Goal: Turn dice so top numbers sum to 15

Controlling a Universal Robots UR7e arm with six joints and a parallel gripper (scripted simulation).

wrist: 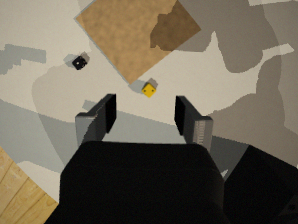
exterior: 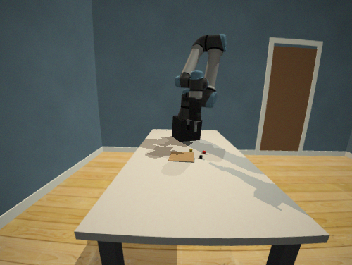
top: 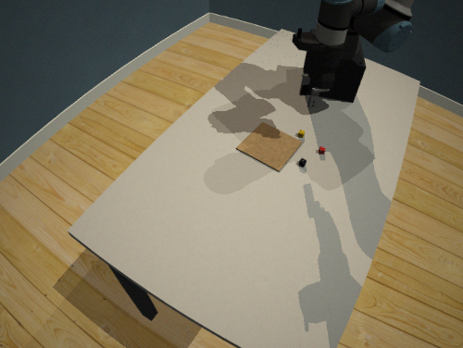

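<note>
Right now my hand is 15 cm above the yellow die and 1 cm past it. From my hand the other things lie so: black die 15 cm below, 10 cm ahead, 5 cm to the left; red die 15 cm below, 8 cm to the left, 2 cm ahead; brown mat 15 cm below, 8 cm ahead, 6 cm to the right.
</note>
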